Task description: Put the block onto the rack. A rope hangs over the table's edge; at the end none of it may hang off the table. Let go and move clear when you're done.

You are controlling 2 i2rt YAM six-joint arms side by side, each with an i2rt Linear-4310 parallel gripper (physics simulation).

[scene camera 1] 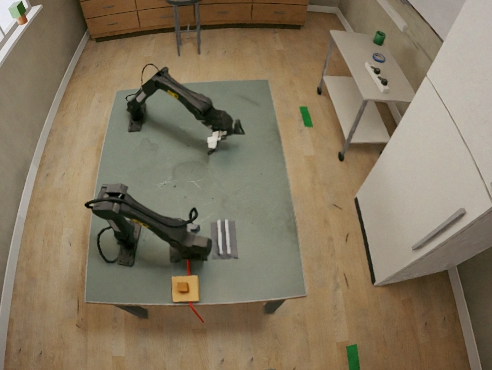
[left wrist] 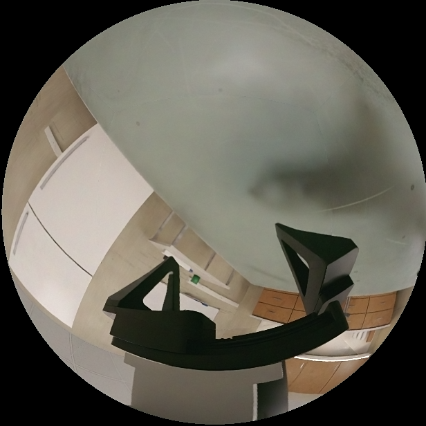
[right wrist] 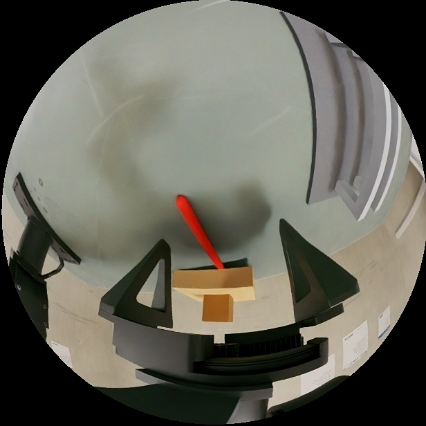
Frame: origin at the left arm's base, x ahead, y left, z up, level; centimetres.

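Seen in the pictures: left gripper, fingertip midpoint: (scene camera 1: 235,135); right gripper, fingertip midpoint: (scene camera 1: 192,259); left arm's base, link origin: (scene camera 1: 137,117); right arm's base, link origin: (scene camera 1: 129,243).
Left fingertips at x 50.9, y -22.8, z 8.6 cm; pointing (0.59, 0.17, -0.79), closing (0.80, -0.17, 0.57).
Offsets run from my left fingertips to a thing's top centre. "spot": to the spot under its first point. Level surfaces: height alone.
A tan block @[dx -21.6, dy -65.9, dz -1.3 cm] (scene camera 1: 193,296) (right wrist: 215,278) with a small orange-brown knob sits at the near table edge. A red rope @[spot: dx -20.3, dy -56.7, dz -8.0 cm] (scene camera 1: 188,267) (right wrist: 200,236) passes beneath it; one end lies on the table, the other hangs past the edge. The rack @[dx -6.1, dy -45.1, dz -4.4 cm] (scene camera 1: 228,238) (right wrist: 327,125), a grey base with two pale rails, lies to the right of the near arm. My right gripper (right wrist: 219,235) is open and empty, over the table near the rope and block; its arm mostly hides it in scene camera 1. My left gripper (scene camera 1: 225,140) (left wrist: 222,247) is open and empty above the far table.
The green-grey table @[dz -8.6 cm] (scene camera 1: 260,200) carries both arms. The near arm's base (scene camera 1: 128,250) stands left of the block and rack, the far arm's base (scene camera 1: 135,122) at the back left. A white fridge (scene camera 1: 415,200) and a cart (scene camera 1: 357,122) stand off the table's right side.
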